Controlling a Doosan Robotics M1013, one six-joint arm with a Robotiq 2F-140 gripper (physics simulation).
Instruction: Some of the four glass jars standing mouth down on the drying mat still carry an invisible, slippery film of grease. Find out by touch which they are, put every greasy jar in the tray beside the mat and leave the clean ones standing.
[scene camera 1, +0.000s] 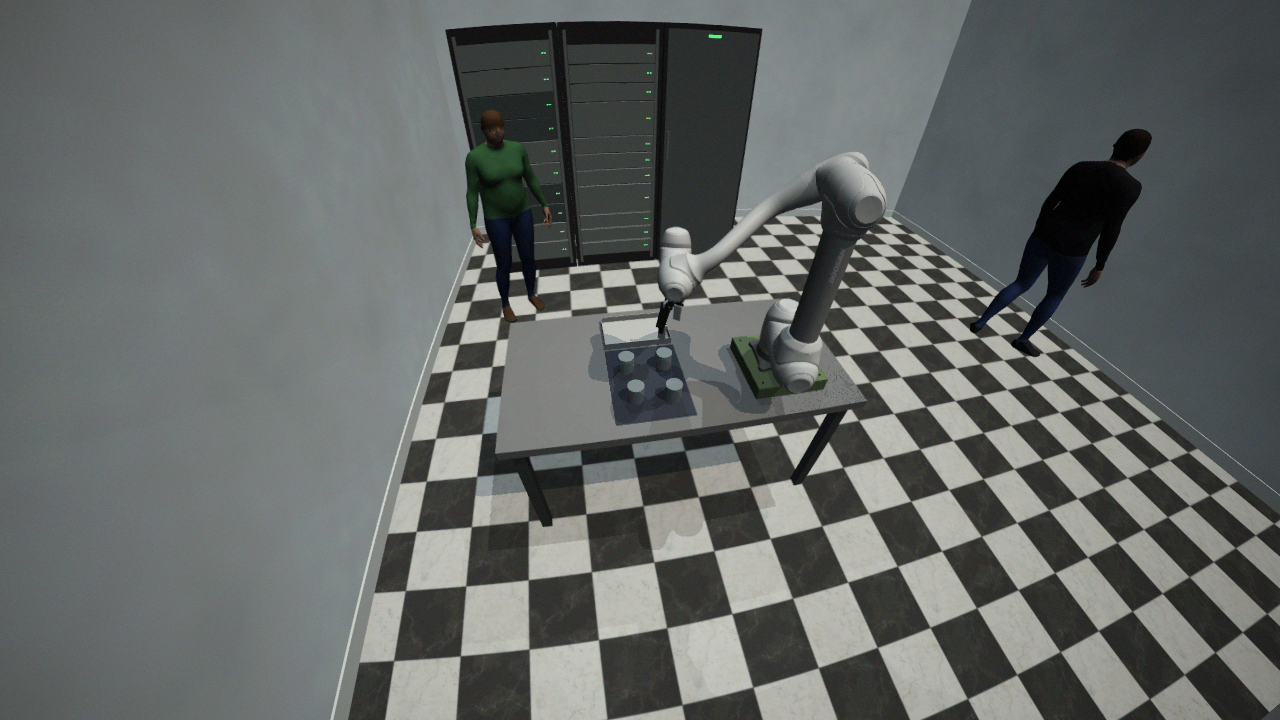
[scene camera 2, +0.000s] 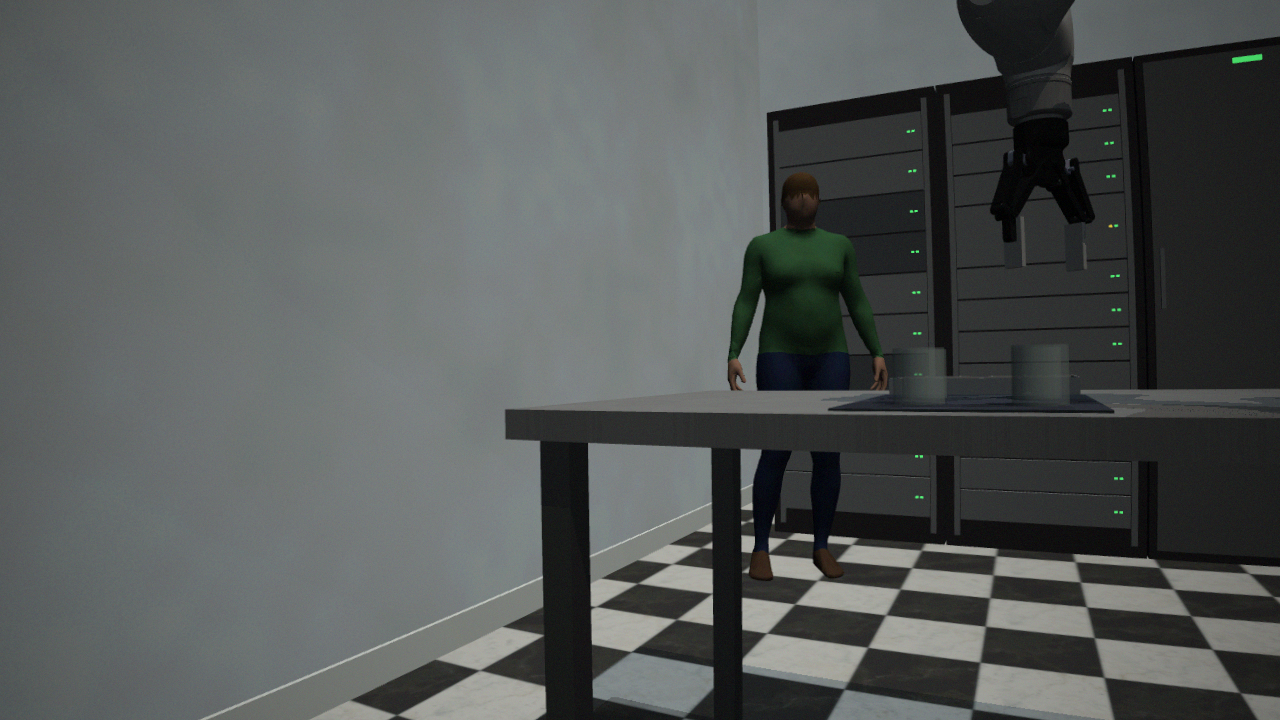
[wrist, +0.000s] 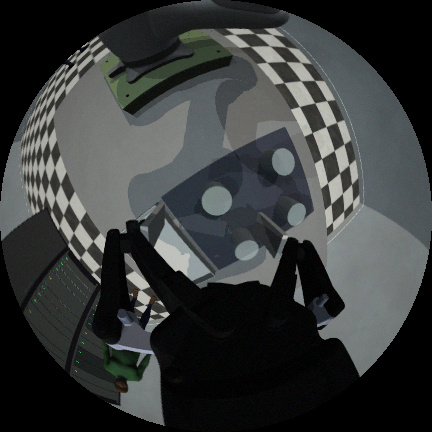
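Where they show: gripper, fingertip midpoint: (scene camera 1: 669, 328) (scene camera 2: 1046, 269) (wrist: 211, 217); arm's base, link origin: (wrist: 152, 53).
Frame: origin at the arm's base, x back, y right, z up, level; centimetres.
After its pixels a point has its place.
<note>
Four pale, translucent jars stand mouth down on the dark blue drying mat (scene camera 1: 652, 412) @[x -53.9, y -23.0, z -5.8 cm] (wrist: 250, 186) @[x -49.8, y -7.3, z -5.9 cm]: back left (scene camera 1: 625, 361) @[x -63.4, y -1.9, z 1.3 cm] (wrist: 246, 249) @[x -62.7, y 1.0, z 1.5 cm], back right (scene camera 1: 663, 359) @[x -47.8, y -0.6, z 0.5 cm] (wrist: 216, 201) @[x -47.4, y 2.8, z 1.4 cm], front left (scene camera 1: 635, 391) @[x -60.2, y -18.5, z 1.5 cm] (wrist: 294, 213) @[x -59.3, y -14.9, z 1.5 cm] and front right (scene camera 1: 674, 390) @[x -45.5, y -18.5, z 1.2 cm] (wrist: 283, 161) @[x -45.2, y -15.4, z 1.5 cm], as scene camera 1 shows them. No grease is visible. The shallow tray (scene camera 1: 635, 345) @[x -58.6, y 15.4, z -5.4 cm] (wrist: 192, 240) @[x -57.5, y 15.5, z -5.6 cm] lies at the mat's back edge; no jar shows in it. My gripper (scene camera 1: 669, 324) @[x -45.6, y 4.0, z 12.8 cm] (scene camera 2: 1045, 254) @[x -45.6, y 4.0, z 12.8 cm] (wrist: 211, 217) @[x -45.6, y 4.0, z 12.8 cm] is open and empty, pointing down well above the jar tops. Its left pad hides part of the tray in the wrist view.
The grey table (scene camera 1: 554, 385) @[x -92.8, y -7.0, z -6.2 cm] (scene camera 2: 644, 423) @[x -89.0, y -36.9, z -7.7 cm] carries the arm's green base plate (scene camera 1: 756, 380) @[x -11.7, y -13.8, z -0.1 cm] (wrist: 175, 86) @[x -14.0, y -1.2, z -5.8 cm] to the right of the mat. A person in green (scene camera 1: 503, 183) (scene camera 2: 801, 286) stands behind the table before dark server cabinets (scene camera 1: 608, 152). Another person in black (scene camera 1: 1087, 210) is at the right.
</note>
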